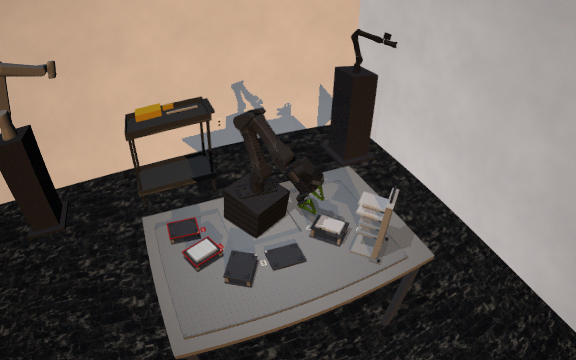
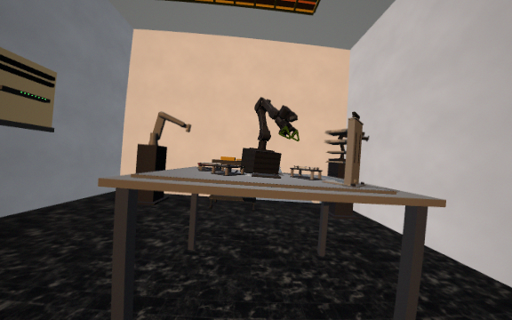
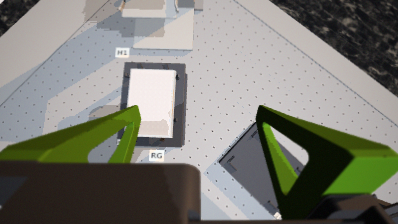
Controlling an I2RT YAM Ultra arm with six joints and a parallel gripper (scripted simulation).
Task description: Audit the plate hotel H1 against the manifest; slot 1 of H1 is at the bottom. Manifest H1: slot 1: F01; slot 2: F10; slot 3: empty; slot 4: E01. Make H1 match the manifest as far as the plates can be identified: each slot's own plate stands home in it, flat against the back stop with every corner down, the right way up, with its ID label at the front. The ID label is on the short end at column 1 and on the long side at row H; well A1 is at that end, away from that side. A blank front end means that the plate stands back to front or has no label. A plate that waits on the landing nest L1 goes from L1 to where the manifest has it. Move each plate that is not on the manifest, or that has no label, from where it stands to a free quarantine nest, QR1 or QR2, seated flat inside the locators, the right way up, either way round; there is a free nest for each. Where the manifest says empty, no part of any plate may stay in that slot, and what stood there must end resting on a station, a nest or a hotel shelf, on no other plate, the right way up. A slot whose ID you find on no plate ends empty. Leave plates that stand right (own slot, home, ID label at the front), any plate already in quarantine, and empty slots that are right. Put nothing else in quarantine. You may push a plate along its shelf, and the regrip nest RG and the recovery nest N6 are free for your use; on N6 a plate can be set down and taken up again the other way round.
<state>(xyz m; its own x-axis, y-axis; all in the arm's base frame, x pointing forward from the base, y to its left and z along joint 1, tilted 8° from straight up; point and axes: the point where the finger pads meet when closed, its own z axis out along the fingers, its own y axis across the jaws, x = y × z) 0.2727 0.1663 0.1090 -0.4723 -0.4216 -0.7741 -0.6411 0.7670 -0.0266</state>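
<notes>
My hand is 170 mm above the white plate, 100 mm to the right of it and 20 mm past it. From my hand the other things lie so: A1 mark: 180 mm below, 120 mm behind, 90 mm to the left; then dark regrip nest: 190 mm below, 100 mm to the left, 20 mm behind; then RG tag: 240 mm below, 100 mm behind, 30 mm to the left.
</notes>
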